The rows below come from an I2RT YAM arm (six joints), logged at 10 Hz.
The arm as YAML. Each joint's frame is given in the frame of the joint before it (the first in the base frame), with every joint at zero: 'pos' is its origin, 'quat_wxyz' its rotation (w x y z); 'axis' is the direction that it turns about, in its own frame. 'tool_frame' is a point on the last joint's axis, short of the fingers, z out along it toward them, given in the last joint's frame.
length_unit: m
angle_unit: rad
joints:
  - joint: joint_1
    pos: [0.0, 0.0, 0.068]
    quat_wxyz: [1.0, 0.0, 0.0, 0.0]
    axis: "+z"
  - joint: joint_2
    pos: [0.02, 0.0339, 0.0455]
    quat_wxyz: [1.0, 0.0, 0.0, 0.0]
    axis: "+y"
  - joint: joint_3
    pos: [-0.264, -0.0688, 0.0]
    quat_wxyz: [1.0, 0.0, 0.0, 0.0]
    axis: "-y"
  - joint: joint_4
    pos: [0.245, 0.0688, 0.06]
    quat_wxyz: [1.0, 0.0, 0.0, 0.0]
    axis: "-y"
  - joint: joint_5
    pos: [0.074, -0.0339, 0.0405]
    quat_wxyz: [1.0, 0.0, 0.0, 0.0]
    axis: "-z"
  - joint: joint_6
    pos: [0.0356, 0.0, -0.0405]
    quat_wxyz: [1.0, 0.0, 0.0, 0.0]
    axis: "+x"
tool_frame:
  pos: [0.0, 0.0, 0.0]
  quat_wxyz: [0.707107, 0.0, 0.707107, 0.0]
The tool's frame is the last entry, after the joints.
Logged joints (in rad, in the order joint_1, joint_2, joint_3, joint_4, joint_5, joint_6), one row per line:
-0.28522 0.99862 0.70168 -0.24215 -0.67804 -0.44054
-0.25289 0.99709 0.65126 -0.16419 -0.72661 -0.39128
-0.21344 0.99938 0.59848 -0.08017 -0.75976 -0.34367
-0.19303 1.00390 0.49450 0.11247 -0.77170 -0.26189
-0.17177 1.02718 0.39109 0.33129 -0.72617 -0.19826
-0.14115 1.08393 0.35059 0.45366 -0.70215 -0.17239
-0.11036 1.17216 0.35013 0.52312 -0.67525 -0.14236
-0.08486 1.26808 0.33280 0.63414 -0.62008 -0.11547
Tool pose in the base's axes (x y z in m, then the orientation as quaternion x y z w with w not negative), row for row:
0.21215 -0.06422 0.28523 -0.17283 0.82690 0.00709 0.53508
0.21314 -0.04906 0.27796 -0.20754 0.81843 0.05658 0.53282
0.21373 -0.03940 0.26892 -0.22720 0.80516 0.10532 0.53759
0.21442 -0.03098 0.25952 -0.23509 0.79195 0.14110 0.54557
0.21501 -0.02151 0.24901 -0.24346 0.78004 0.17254 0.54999
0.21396 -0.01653 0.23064 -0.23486 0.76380 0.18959 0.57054
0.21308 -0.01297 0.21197 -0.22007 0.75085 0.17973 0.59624
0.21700 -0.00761 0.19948 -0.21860 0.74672 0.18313 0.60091
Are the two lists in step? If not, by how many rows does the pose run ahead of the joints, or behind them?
The pose runs 2 rows behind the joints: the pose in row i belongs to the joints in row i - 2.
